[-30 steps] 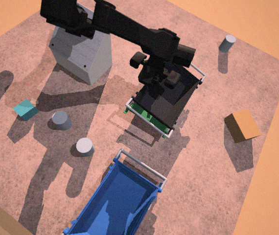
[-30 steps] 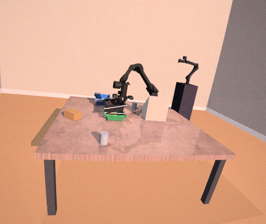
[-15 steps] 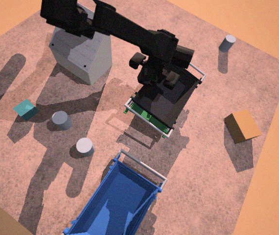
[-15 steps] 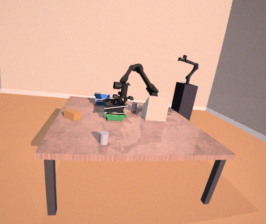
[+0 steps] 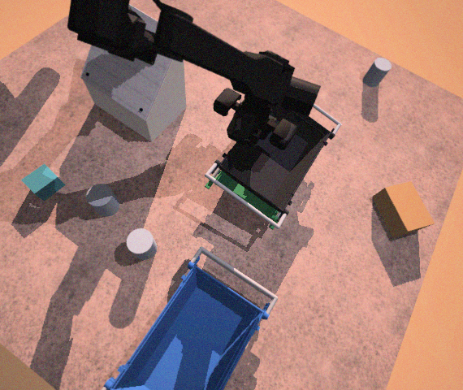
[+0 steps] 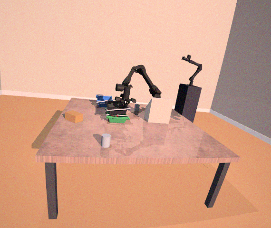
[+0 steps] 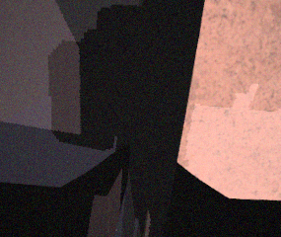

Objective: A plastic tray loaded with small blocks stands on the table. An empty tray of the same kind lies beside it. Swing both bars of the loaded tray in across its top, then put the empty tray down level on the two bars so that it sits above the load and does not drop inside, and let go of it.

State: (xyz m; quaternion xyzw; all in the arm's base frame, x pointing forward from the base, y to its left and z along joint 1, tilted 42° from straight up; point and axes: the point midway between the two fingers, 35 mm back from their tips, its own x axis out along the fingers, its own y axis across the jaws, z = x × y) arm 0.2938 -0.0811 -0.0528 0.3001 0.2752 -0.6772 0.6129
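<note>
Right now the dark tray is 7 cm ahead of my gripper tip, 2 cm above it and 1 cm to the right of it. From my gripper tip the other things lie so: teal block (38 cm behind, 33 cm to the right, 8 cm below); then orange box (43 cm ahead, 7 cm to the left, 7 cm below).
</note>
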